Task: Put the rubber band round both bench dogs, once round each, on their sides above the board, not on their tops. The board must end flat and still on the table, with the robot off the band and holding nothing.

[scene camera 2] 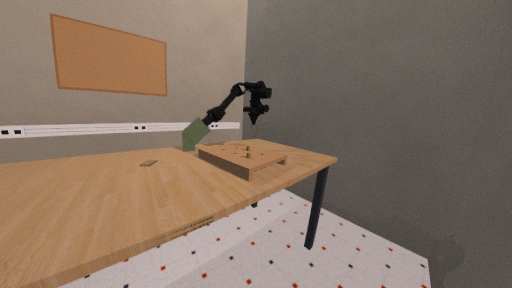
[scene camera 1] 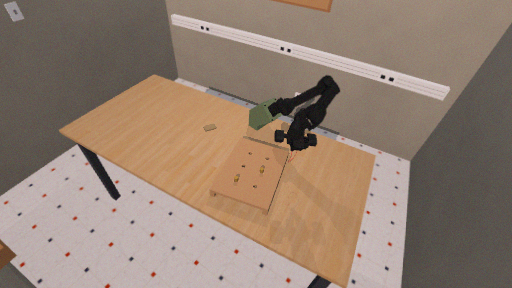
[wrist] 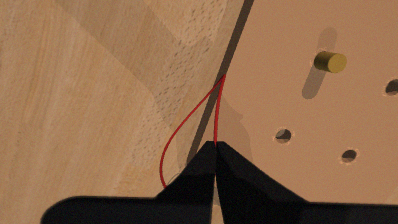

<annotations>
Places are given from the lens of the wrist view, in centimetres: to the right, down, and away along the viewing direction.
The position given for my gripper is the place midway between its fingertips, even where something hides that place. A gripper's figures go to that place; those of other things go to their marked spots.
my gripper (wrist: 214, 149): 1, 2, 11
wooden board (wrist: 280, 73): 9, -4, 23
</annotations>
